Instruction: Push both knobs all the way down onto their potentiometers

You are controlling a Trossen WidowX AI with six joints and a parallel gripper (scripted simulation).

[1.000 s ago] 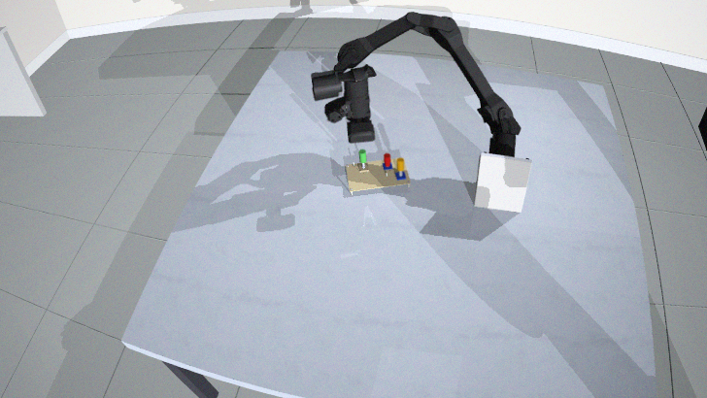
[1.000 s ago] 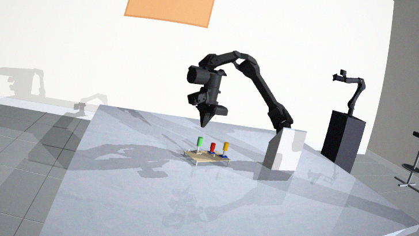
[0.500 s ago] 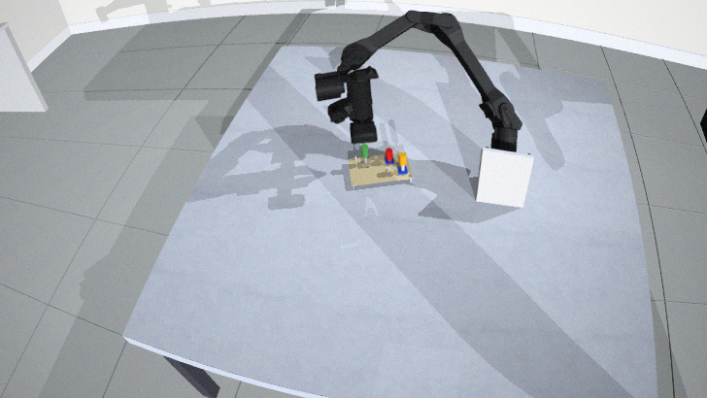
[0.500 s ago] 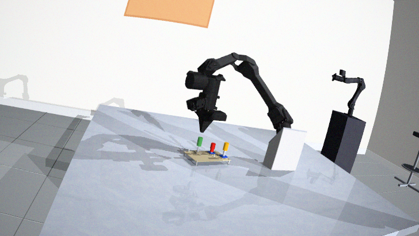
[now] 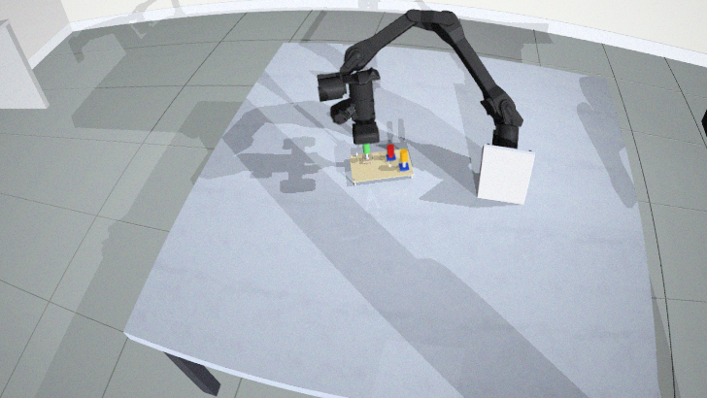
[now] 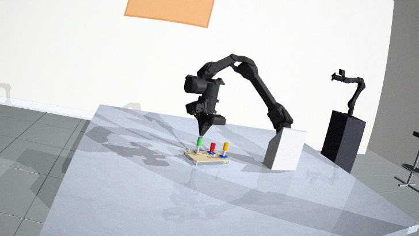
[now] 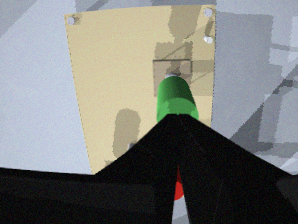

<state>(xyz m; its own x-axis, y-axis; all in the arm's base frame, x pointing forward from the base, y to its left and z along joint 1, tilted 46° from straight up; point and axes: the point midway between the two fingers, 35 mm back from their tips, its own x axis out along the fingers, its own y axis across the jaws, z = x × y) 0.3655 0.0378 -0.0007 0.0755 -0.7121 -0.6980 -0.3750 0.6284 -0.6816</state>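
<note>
Right now my gripper tip is 2 cm above the green knob. Also, from my gripper tip: red knob 6 cm behind, 5 cm below, 2 cm to the right.
</note>
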